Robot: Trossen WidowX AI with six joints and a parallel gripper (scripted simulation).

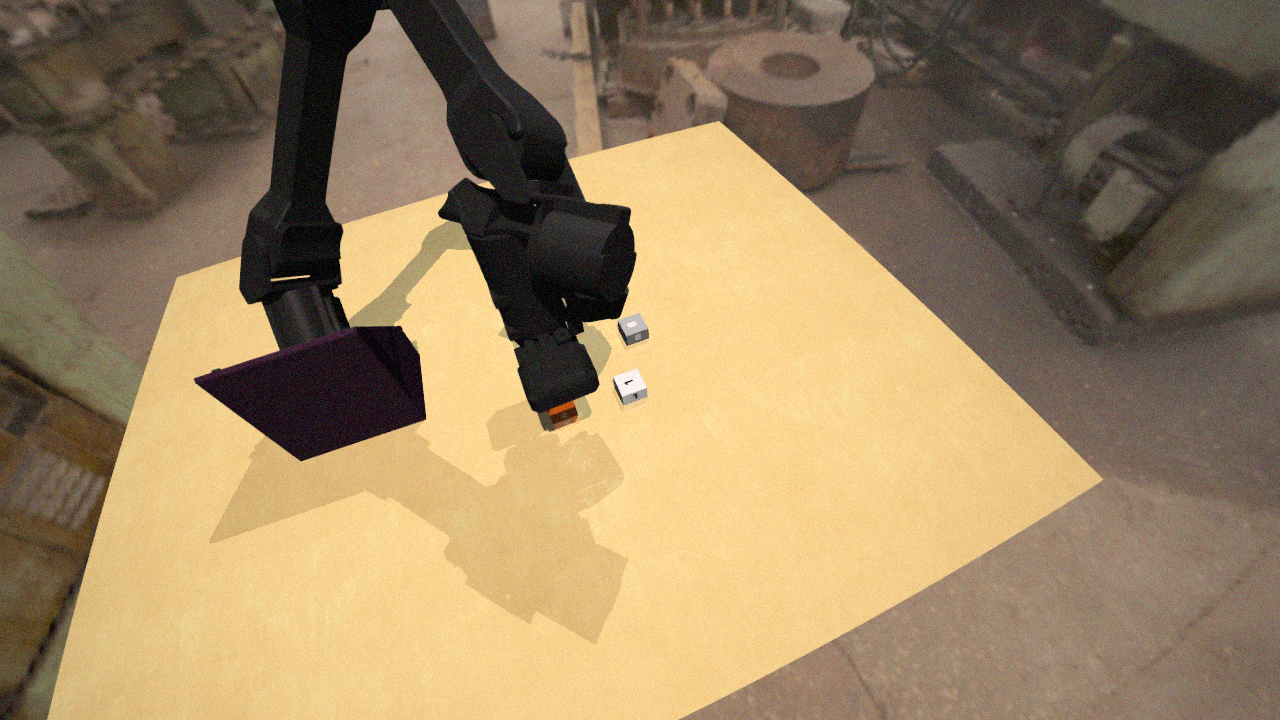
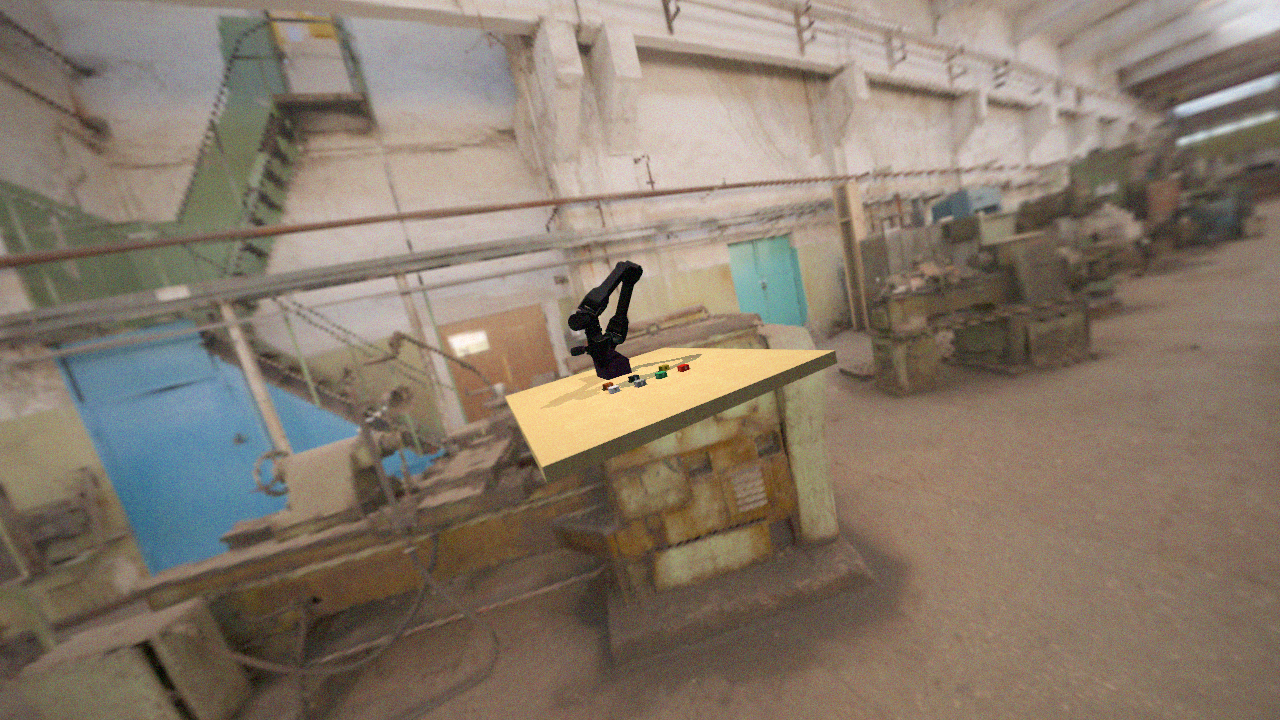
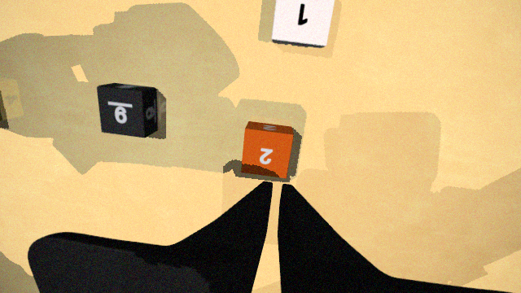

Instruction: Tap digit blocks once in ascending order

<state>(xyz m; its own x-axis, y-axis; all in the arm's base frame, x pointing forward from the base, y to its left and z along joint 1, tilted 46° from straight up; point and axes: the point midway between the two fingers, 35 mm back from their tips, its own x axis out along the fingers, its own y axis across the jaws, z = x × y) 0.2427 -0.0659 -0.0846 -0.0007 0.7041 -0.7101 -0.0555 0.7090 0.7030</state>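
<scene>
Right now the orange 2 block is 7 cm below my gripper tip, 1 cm to the left of it and 1 cm behind it. Also, from my gripper tip: black 9 block 11 cm to the left, 7 cm below; then grey 8 block 11 cm ahead, 9 cm to the left, 7 cm below; then white 1 block 8 cm ahead, 7 cm below.
</scene>
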